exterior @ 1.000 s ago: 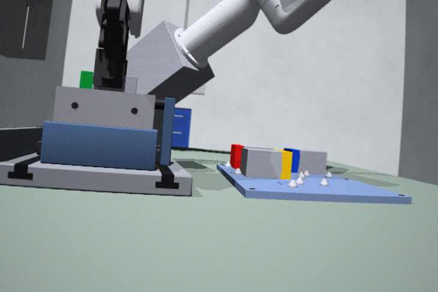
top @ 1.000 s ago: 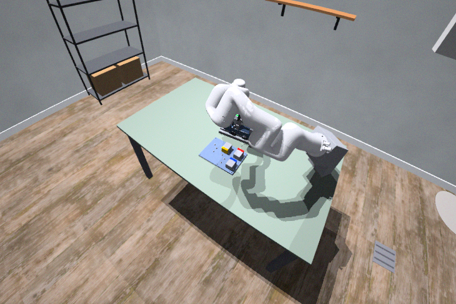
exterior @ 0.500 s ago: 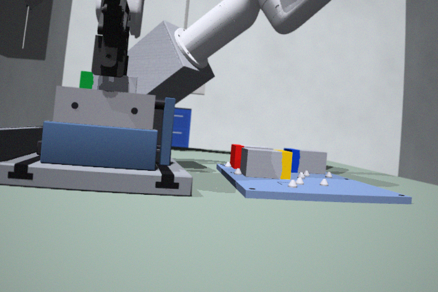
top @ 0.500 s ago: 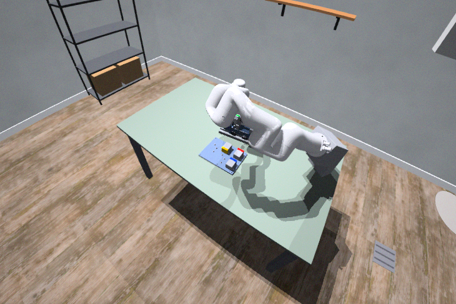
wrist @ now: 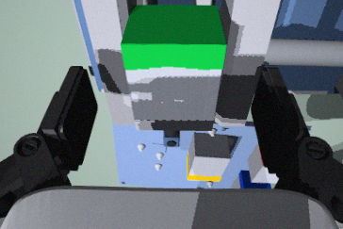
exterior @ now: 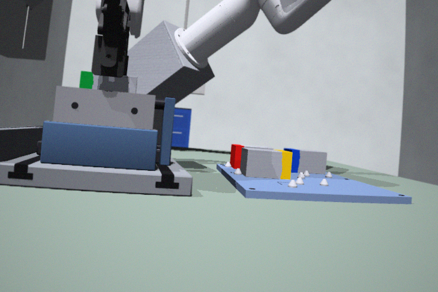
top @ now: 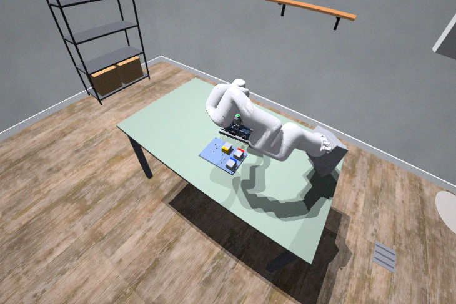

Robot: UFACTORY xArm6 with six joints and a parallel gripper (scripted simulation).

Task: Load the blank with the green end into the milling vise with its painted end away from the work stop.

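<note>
The fixed jaw is 30 mm ahead of my hand, 10 mm to the left of it and 40 mm below it. Round my hand: yellow-ended blank: 110 mm behind, 180 mm to the left, 90 mm below; then red-ended blank: 200 mm behind, 160 mm to the left, 90 mm below; then blue infeed plate: 130 mm behind, 220 mm to the left, 120 mm below.
</note>
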